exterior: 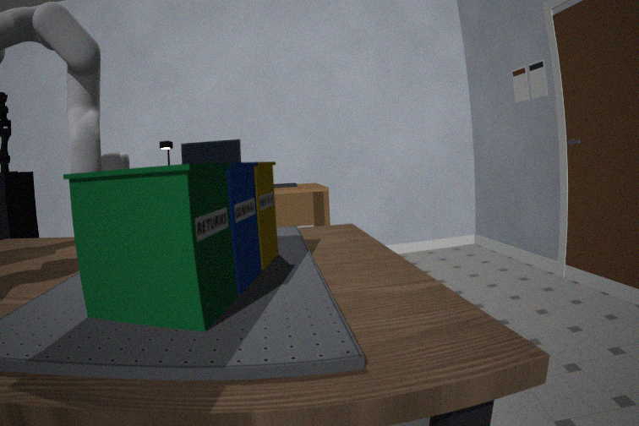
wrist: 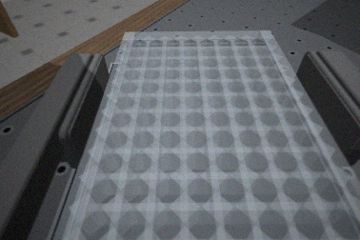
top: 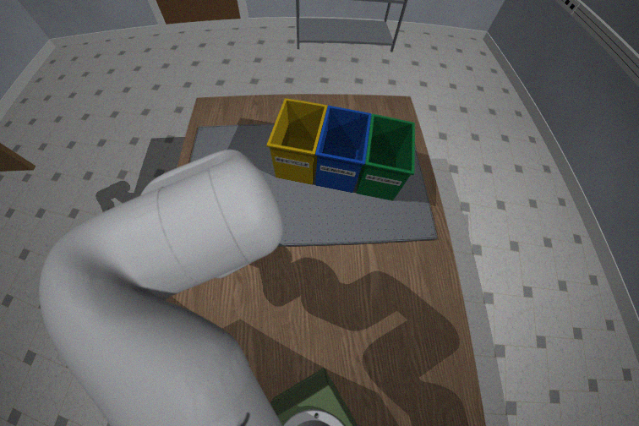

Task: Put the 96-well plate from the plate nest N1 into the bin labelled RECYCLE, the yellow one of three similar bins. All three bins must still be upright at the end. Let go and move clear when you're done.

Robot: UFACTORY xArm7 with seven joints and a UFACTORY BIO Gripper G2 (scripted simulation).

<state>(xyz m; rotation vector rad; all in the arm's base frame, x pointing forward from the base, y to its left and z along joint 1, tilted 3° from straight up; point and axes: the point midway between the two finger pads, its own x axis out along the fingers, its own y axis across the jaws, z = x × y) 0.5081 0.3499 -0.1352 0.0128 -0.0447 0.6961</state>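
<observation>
Now: the black plate nest N1 40 mm below my hand. The rest, counted from my hand: clear 96-well plate (10 mm below); blue bin (190 mm ahead, 360 mm to the right, 40 mm above); yellow recycle bin (200 mm ahead, 230 mm to the right, 40 mm above).
</observation>
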